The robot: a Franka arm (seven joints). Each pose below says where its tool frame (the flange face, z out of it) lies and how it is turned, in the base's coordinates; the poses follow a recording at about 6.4 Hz.
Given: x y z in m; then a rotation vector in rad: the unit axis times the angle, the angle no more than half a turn.
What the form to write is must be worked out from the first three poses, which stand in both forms.
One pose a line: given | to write
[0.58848 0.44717 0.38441 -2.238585 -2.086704 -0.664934] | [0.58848 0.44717 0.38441 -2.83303 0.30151 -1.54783]
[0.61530 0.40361 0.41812 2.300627 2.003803 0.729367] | [0.61530 0.40361 0.41812 -2.82357 0.35123 -1.49000]
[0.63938 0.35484 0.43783 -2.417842 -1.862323 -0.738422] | [0.63938 0.35484 0.43783 -2.83639 0.36957 -1.37014]
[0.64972 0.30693 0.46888 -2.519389 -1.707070 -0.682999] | [0.64972 0.30693 0.46888 -2.86358 0.34834 -1.24026]
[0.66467 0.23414 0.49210 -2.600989 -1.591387 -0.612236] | [0.66467 0.23414 0.49210 -2.89940 0.31841 -1.13723]
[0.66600 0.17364 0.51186 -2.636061 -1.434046 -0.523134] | [0.66600 0.17364 0.51186 -2.88693 0.25443 -1.02921]
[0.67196 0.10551 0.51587 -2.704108 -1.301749 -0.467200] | [0.67196 0.10551 0.51587 -2.90921 0.23056 -0.92434]
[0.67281 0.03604 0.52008 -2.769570 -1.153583 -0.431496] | [0.67281 0.03604 0.52008 -2.92601 0.21913 -0.81314]
